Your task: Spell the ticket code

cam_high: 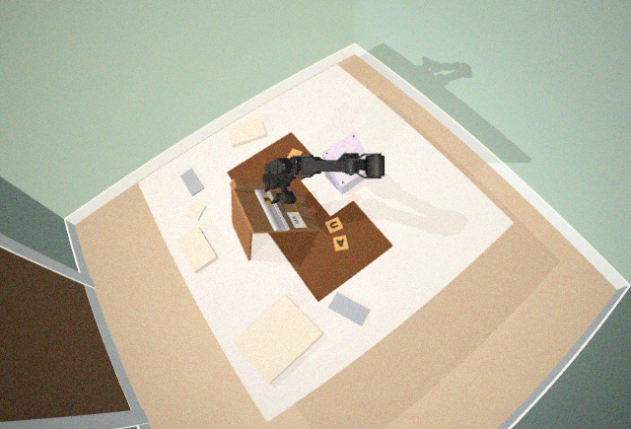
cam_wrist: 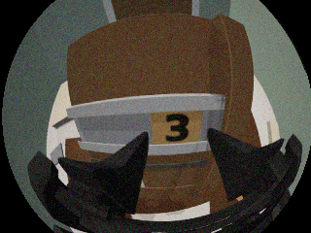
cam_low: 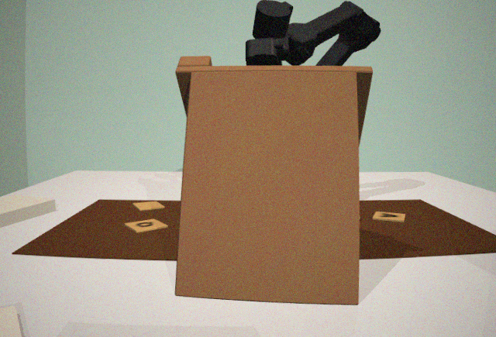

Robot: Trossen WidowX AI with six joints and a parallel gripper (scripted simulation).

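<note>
Right now my gripper tip is 3 cm past the white ticket, 11 cm to the right of it and 9 cm above it. From my gripper tip the other things lie so: brown mat: 15 cm behind, 5 cm to the left, 18 cm below.
</note>
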